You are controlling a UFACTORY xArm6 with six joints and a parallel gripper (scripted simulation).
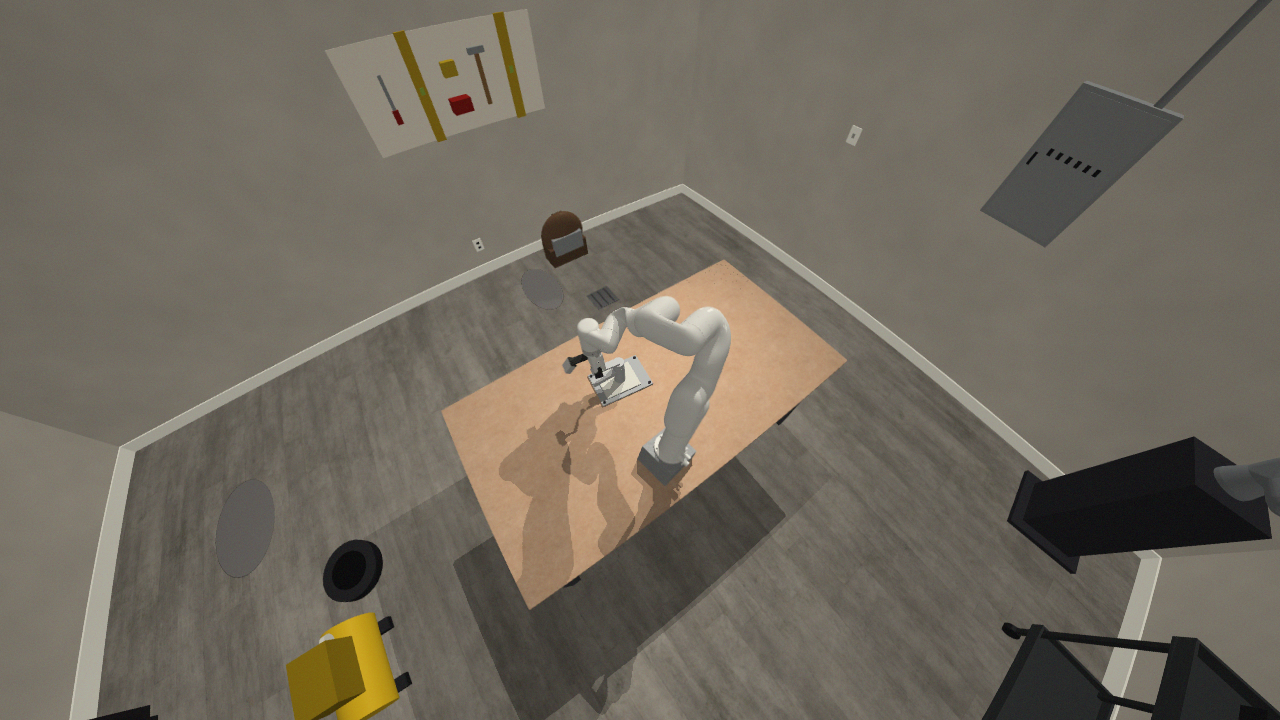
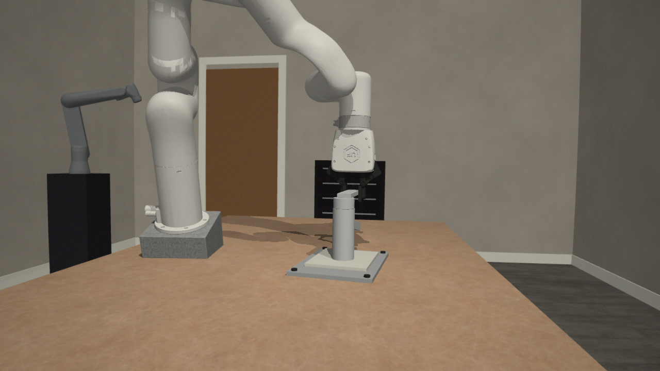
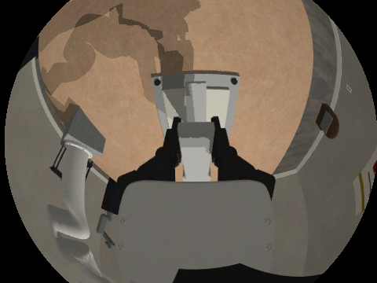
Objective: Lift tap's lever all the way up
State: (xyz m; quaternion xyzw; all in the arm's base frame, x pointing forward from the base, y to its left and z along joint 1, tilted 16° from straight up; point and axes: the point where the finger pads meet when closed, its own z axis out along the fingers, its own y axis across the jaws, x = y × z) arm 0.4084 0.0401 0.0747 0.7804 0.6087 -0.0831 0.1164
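Right now my hand is 60 mm to the left of the tap lever, 20 mm past it and 10 mm above it.
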